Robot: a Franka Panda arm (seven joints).
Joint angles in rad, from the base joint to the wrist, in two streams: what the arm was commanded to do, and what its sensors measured. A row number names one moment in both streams.
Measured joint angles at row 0:
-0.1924 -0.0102 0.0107 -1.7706 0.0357 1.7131 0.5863
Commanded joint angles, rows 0 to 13:
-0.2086 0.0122 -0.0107 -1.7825 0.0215 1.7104 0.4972
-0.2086 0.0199 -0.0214 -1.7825 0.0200 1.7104 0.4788
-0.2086 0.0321 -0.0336 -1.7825 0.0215 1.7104 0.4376
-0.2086 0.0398 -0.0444 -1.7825 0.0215 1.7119 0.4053
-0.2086 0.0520 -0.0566 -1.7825 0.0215 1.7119 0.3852
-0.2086 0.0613 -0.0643 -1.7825 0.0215 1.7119 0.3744
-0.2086 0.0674 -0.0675 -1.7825 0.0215 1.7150 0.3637
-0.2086 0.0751 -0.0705 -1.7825 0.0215 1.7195 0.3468
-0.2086 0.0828 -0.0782 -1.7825 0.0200 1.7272 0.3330
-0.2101 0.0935 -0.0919 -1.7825 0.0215 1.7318 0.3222
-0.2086 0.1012 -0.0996 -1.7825 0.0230 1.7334 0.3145
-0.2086 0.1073 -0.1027 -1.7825 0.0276 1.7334 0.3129
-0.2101 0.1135 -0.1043 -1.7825 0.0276 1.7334 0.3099
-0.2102 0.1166 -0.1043 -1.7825 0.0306 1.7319 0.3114
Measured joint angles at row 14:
-0.2084 0.1043 -0.1007 -1.7835 0.0354 1.7191 0.3297
